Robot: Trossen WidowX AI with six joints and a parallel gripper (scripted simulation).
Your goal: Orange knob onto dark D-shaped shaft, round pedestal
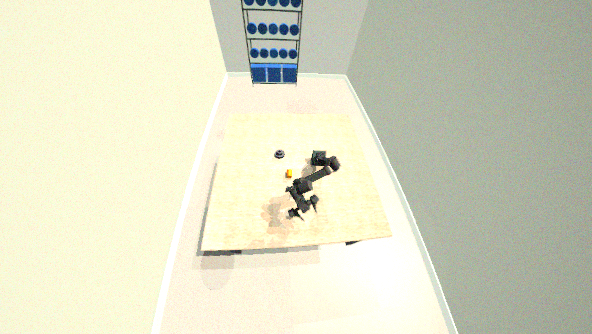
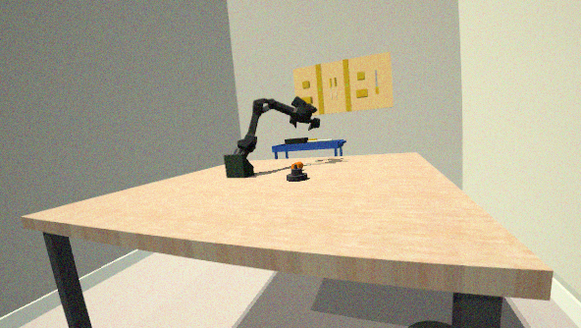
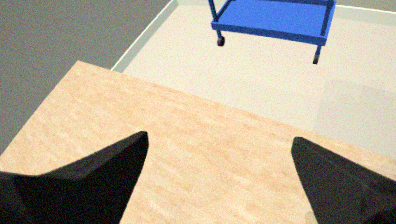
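Right now my gripper tip is 130 mm short of the orange knob, 390 mm to the left of it and 180 mm above it. Also, from my gripper tip: pedestal (220 mm ahead, 590 mm to the right, 170 mm below).
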